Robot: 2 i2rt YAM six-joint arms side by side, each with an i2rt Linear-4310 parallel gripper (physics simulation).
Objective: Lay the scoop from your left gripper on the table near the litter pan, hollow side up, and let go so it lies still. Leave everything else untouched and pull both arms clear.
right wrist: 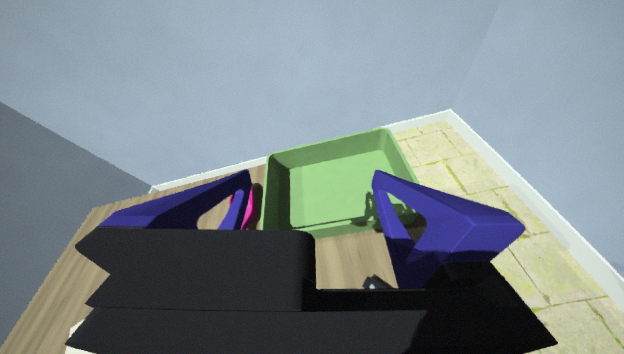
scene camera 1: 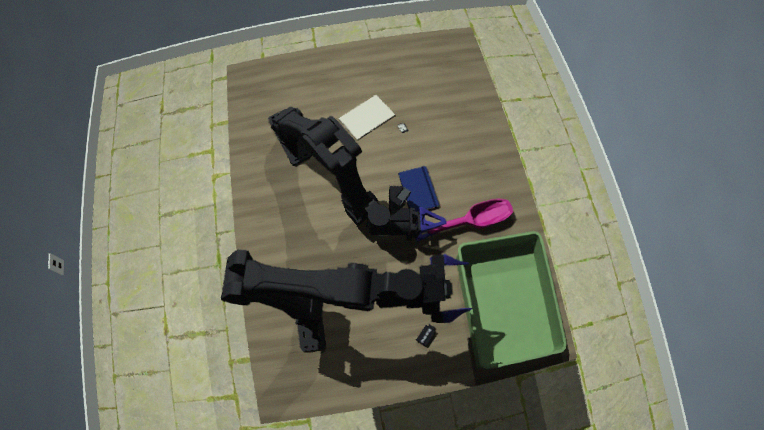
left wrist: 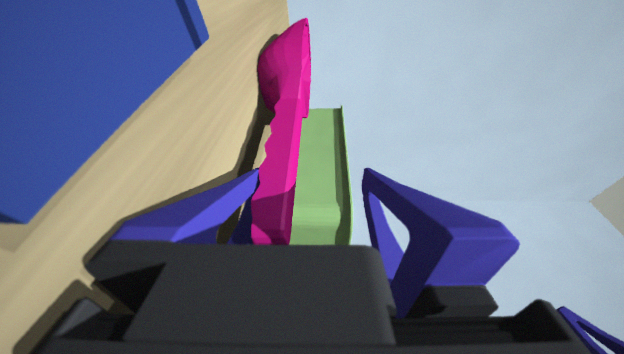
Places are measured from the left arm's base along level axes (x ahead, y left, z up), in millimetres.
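Pixels of known places: left gripper, fingertip midpoint: point(scene camera 1: 443, 224) point(left wrist: 312, 176); right gripper, fingertip midpoint: point(right wrist: 311, 176) point(scene camera 1: 469, 286); left arm's base, origin of the base link: point(scene camera 1: 289, 137); right arm's base, origin of the base link: point(scene camera 1: 309, 314).
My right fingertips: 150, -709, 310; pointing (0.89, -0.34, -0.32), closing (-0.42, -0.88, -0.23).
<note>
Ahead of a thing's pixels: the offset from my right fingertips to its top centre, as dx, dy, dz. Level surfaces: height alone.
The pink scoop {+184, +195, -268} point(scene camera 1: 490, 213) point(left wrist: 284, 115) point(right wrist: 249, 213) has its hollow side up in scene camera 1, above the litter pan in the picture and apart from it. My left gripper point(scene camera 1: 435, 228) point(left wrist: 312, 176) is open around the handle end. In the left wrist view the handle is close beside the picture-left finger, with a gap to the other. The scoop is low at the table; I cannot tell if all of it rests there. The green litter pan {+147, -64, -226} point(scene camera 1: 507, 248) point(left wrist: 322, 170) point(right wrist: 330, 150) stands upright. My right gripper point(scene camera 1: 468, 286) point(right wrist: 311, 176) is open and empty at the pan's near rim.
A blue book-like block {+107, +353, -298} point(scene camera 1: 419, 188) point(left wrist: 75, 90) lies just above the left gripper in scene camera 1. A small black object {-90, -24, -294} point(scene camera 1: 426, 335) point(right wrist: 375, 282) lies below the right gripper. A white pad {+96, +651, -305} point(scene camera 1: 368, 116) and a small whitish piece {+174, +560, -308} point(scene camera 1: 402, 128) lie farther up the table {dz -310} point(scene camera 1: 347, 69).
</note>
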